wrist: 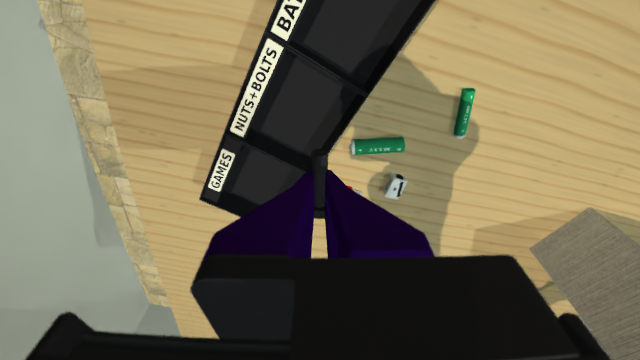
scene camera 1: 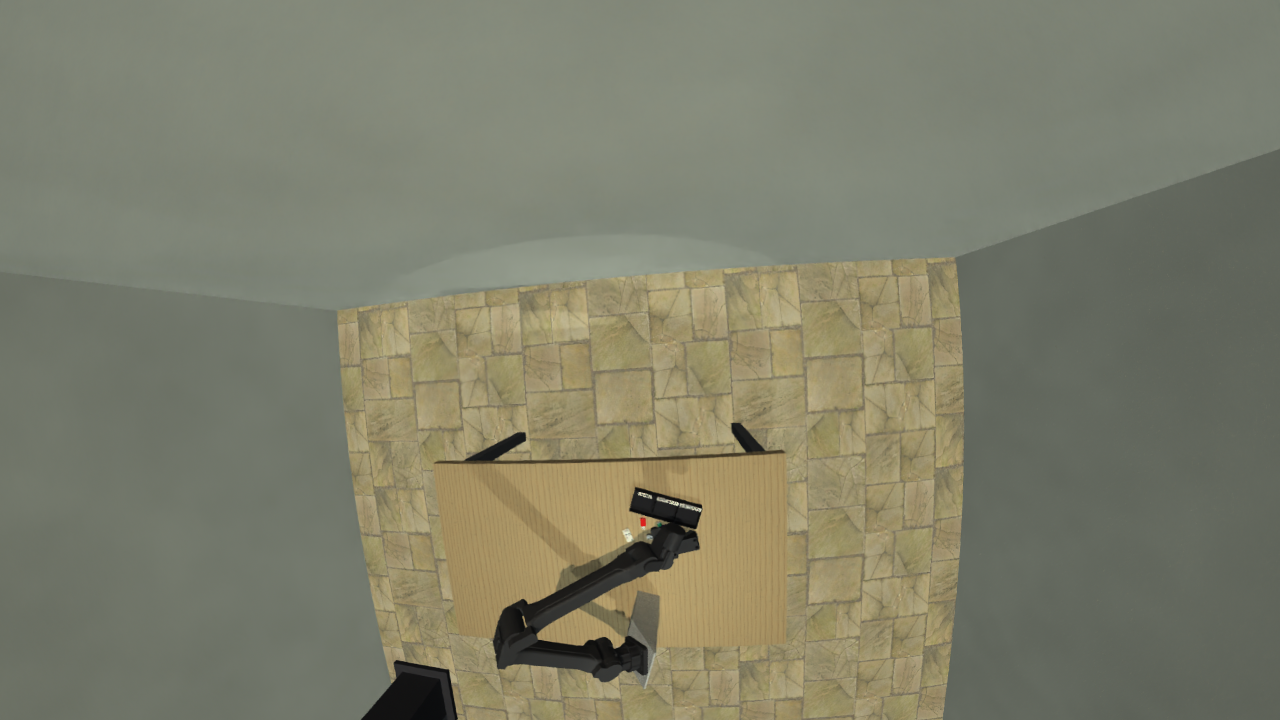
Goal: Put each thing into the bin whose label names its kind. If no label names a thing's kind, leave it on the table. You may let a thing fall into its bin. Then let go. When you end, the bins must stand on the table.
Labels:
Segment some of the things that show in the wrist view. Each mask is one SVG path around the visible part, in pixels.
My gripper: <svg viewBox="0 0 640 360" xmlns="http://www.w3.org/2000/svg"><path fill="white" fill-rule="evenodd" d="M25 359L611 360L578 315L563 313L557 318L514 257L509 255L435 257L423 232L351 190L331 170L327 170L325 173L325 225L328 258L311 258L314 222L314 172L312 170L308 170L285 192L213 235L190 290L219 338L95 331L74 313L67 312L57 317Z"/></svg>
A joined black bins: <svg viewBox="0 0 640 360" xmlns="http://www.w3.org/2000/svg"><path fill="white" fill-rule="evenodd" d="M435 0L277 0L235 102L199 200L243 217L291 188L308 170L312 170L311 152L313 150L323 149L328 151L328 153L330 152Z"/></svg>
A green battery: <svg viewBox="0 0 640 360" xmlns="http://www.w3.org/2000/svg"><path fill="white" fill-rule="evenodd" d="M405 141L403 137L351 140L349 150L351 150L351 155L404 152Z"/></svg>

